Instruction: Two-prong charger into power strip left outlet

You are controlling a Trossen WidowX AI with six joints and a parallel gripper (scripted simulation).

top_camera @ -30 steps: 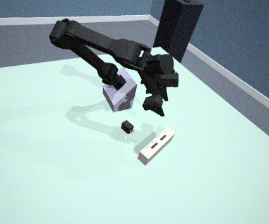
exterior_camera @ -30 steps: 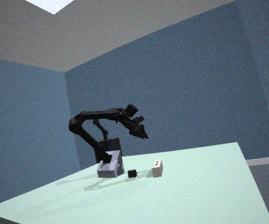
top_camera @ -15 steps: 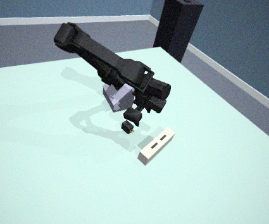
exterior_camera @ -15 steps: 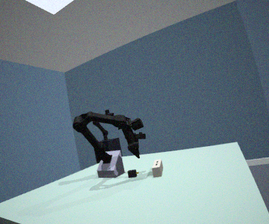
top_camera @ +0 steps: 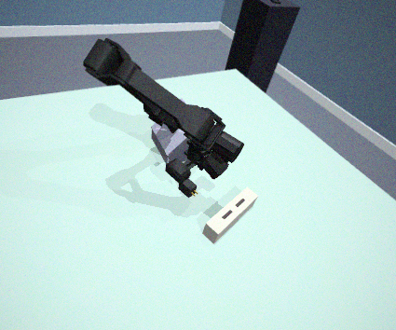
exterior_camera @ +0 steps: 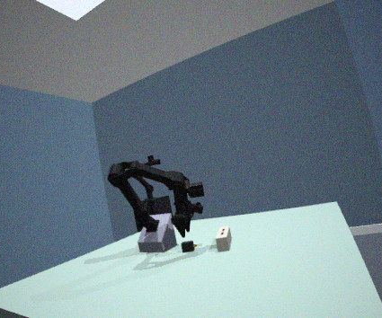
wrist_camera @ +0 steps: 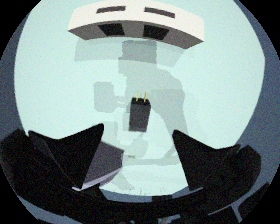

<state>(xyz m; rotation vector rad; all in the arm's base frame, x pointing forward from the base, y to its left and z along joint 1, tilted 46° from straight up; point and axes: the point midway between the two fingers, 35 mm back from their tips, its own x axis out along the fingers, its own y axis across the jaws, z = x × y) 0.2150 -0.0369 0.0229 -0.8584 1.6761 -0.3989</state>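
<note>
Now: the dark charger 50 mm below my gripper tip and 10 mm ahead of it.
</note>
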